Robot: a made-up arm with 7 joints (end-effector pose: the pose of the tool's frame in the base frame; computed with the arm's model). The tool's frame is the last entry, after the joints.
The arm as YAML. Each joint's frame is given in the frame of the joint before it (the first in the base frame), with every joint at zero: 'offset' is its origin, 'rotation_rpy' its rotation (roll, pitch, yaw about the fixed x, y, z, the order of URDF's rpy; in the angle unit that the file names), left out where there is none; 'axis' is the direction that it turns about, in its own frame. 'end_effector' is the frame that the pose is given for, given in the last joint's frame.
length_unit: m
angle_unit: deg
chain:
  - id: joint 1
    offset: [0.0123, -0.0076, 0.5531]
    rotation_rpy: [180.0, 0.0, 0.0]
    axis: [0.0, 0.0, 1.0]
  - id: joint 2
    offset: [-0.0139, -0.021, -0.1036]
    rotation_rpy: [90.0, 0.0, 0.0]
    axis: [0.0, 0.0, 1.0]
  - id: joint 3
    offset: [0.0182, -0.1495, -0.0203]
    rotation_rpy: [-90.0, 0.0, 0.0]
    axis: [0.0, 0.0, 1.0]
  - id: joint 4
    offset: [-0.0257, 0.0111, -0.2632]
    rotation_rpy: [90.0, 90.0, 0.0]
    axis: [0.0, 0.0, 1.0]
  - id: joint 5
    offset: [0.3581, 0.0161, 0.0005]
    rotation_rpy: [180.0, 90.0, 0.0]
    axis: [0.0, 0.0, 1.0]
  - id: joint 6
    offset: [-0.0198, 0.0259, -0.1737]
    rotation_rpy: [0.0, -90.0, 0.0]
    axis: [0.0, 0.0, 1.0]
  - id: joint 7
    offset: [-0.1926, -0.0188, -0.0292]
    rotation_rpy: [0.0, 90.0, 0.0]
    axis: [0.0, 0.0, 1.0]
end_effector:
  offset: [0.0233, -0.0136, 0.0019]
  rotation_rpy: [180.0, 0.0, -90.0]
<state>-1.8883 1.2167 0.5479 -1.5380 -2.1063 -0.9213 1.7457</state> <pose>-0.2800 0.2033 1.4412 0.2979 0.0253 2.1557</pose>
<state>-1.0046 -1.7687 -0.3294 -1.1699 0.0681 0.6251 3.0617</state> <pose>-0.1740 -0.6770 -0.0473 2.6273 0.7508 0.5826</pose>
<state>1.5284 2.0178 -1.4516 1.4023 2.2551 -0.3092 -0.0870</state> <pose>0.7233 -0.4017 0.3893 -0.9433 1.3652 -0.9355</pose>
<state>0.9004 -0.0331 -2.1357 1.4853 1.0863 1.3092 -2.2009</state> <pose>0.3260 0.4532 1.0052 2.1154 0.6662 1.9152</pose>
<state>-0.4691 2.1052 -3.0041 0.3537 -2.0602 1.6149 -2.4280</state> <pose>0.7818 0.2553 0.2585 2.1218 0.8479 0.8326</pose>
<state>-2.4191 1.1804 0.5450 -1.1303 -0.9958 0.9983 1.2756</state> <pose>-0.6445 0.0908 1.3336 -1.4298 0.0223 1.7206</pose>
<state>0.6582 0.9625 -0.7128 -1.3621 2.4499 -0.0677 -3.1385</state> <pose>-0.1284 -0.4947 1.4398 0.1808 -0.6722 0.2720</pose>
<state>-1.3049 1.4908 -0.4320 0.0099 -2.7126 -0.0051 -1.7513</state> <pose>0.3237 1.0668 0.7394 -1.5038 0.1828 -0.2495</pose>
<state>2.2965 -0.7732 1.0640 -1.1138 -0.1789 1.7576 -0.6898</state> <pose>0.6842 0.2794 1.0951 0.4925 -0.1574 -2.5056</pose>
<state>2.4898 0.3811 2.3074 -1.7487 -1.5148 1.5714 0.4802</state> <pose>-0.2728 -0.6010 0.8285 -1.9346 -0.8820 1.7587</pose>
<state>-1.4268 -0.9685 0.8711 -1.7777 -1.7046 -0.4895 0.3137</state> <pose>-0.5662 -0.5159 0.4056 -2.6543 -0.3602 2.8651</pose>
